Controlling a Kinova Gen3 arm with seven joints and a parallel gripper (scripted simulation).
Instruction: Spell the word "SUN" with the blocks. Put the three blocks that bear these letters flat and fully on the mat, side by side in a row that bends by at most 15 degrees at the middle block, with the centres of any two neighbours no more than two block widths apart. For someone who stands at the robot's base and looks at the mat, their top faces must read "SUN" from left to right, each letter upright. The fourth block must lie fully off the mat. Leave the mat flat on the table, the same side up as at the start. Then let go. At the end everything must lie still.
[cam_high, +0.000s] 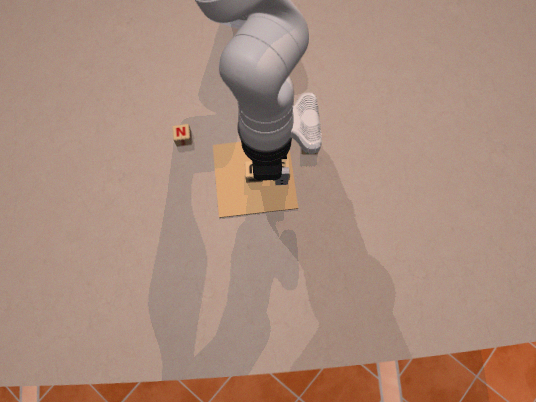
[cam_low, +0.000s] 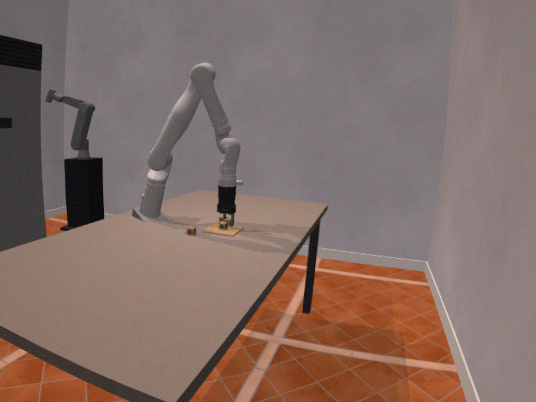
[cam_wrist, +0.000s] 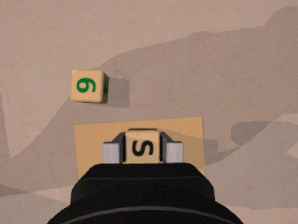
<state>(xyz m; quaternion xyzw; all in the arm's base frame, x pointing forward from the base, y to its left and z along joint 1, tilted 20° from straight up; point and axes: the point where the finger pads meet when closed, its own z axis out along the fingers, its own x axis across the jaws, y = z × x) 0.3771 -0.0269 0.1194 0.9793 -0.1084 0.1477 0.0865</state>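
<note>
Now: the S block right at my hand. Round my hand: mat: 50 mm to the right, 20 mm below, 10 mm behind; U block: 50 mm to the right, 10 mm below, 10 mm behind; green 9 block: 70 mm to the left, 40 mm behind, 10 mm below.
</note>
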